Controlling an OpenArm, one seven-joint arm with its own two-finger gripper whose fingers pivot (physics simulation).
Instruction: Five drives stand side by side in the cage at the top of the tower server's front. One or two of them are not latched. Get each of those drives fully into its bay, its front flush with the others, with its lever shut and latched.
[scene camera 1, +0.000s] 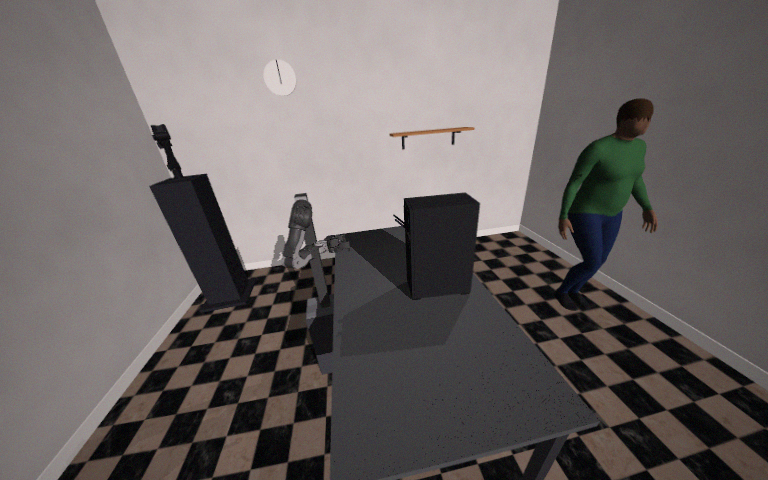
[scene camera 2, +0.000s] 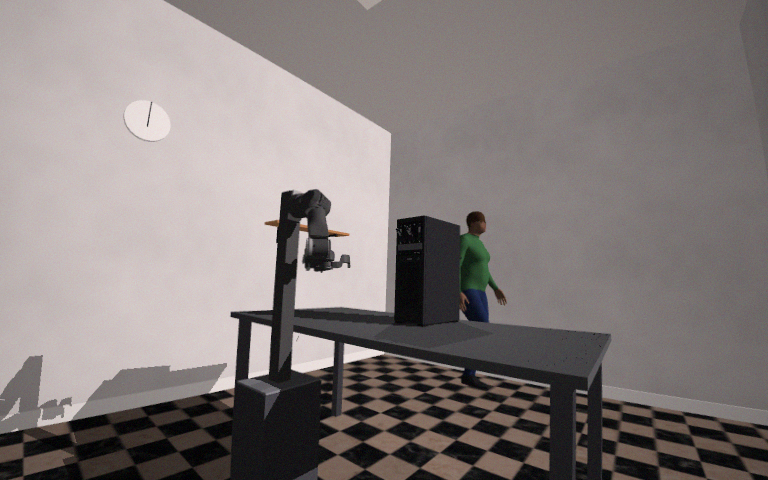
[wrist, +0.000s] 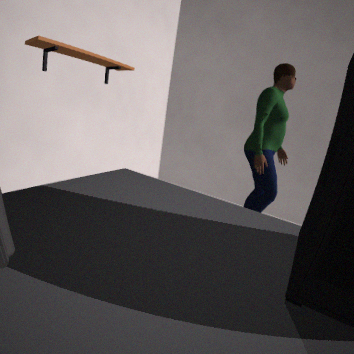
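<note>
The black tower server (scene camera 1: 442, 249) (scene camera 2: 442, 271) (wrist: 327, 240) stands upright on the table. Its drive cage (scene camera 2: 409, 232) is at the top of its front; the drives are too small and dark to tell apart. Two thin dark levers (scene camera 1: 399, 220) stick out from the upper front in the first scene view. Which drives they belong to, and how far each drive sits in, cannot be told. My gripper (scene camera 1: 343, 242) (scene camera 2: 345, 262) is open and empty, in the air in front of the tower and apart from it. One finger shows at the wrist view's left edge.
The grey table (scene camera 1: 453, 390) (scene camera 2: 509, 345) (wrist: 125, 325) carries the tower. A person in green (scene camera 1: 611, 175) (scene camera 2: 475, 260) (wrist: 270, 120) stands beyond it. A dark pedestal with a small arm (scene camera 1: 198, 243) stands at the left. A wooden shelf (scene camera 1: 433, 132) (wrist: 82, 54) hangs on the wall.
</note>
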